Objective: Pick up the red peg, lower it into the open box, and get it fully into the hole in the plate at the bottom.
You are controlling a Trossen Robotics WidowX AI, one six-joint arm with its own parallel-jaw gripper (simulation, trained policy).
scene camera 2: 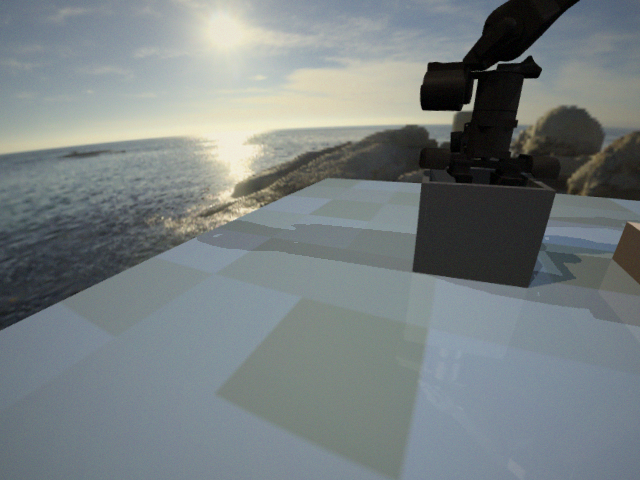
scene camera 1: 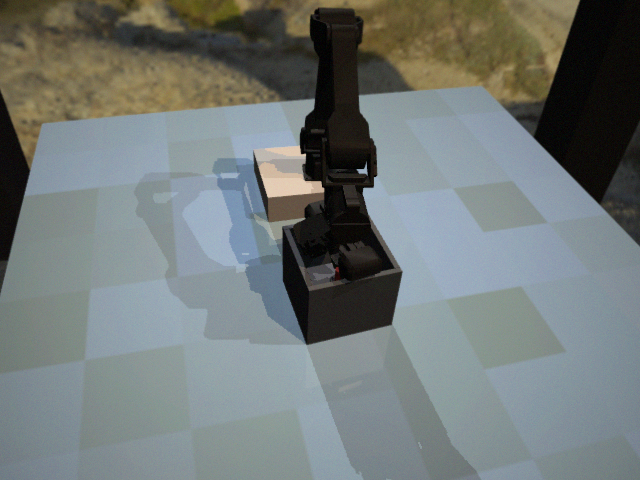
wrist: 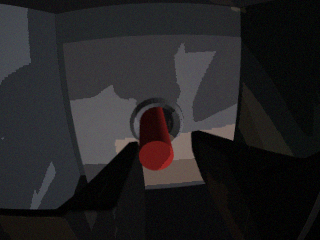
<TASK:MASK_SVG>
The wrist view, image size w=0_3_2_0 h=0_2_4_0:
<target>my gripper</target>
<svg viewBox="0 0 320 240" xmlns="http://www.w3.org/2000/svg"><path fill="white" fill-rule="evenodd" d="M139 141L129 141L121 149L119 155L113 157L107 167L101 169L99 175L95 176L95 179L88 181L88 184L84 185L83 189L80 189L76 195L73 195L71 199L65 201L57 209L0 208L0 240L145 240L145 183L143 165L141 165L139 159ZM191 132L192 152L195 155L197 168L199 168L200 175L203 176L203 181L207 185L209 193L211 193L213 201L215 201L217 209L220 211L220 215L223 216L229 232L231 232L232 239L320 240L320 152L307 157L307 159L303 159L303 157L281 155L279 152L271 152L268 149L264 151L264 149L249 147L249 145L239 143L239 141L224 139L224 137L212 135L212 133L200 131L200 129L199 131Z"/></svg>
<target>dark box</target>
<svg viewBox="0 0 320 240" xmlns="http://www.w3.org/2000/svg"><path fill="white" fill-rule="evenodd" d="M235 239L232 239L231 232L229 232L223 216L220 215L220 211L217 209L217 205L213 201L207 185L145 189L145 240ZM0 0L0 208L57 209L65 201L71 199L73 195L76 195L80 189L83 189L84 185L88 184L83 163L81 163L75 128L73 128L73 116L67 88L68 81L67 76L65 76L63 44L69 44L72 41L151 35L241 37L239 95L237 95L239 104L237 104L233 141L239 141L239 143L247 144L249 147L264 149L264 151L268 149L271 152L279 152L281 155L303 157L303 159L307 159L307 157L320 152L320 0Z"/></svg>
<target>grey plate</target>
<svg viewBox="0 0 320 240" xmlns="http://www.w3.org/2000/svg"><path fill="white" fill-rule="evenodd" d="M241 37L212 35L109 37L109 39L72 41L72 43L63 44L65 76L67 76L68 81L67 88L73 116L73 128L75 128L81 163L83 163L84 173L88 181L95 179L95 176L99 175L101 169L107 167L109 161L119 155L121 149L129 141L139 141L140 143L141 116L148 109L163 108L165 127L168 129L169 140L171 140L173 160L164 169L143 167L145 189L189 187L189 185L205 184L203 176L200 175L199 168L197 168L195 155L192 152L191 132L199 131L200 129L200 131L212 133L212 135L233 141L237 104L239 104L237 95L239 95Z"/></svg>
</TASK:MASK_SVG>
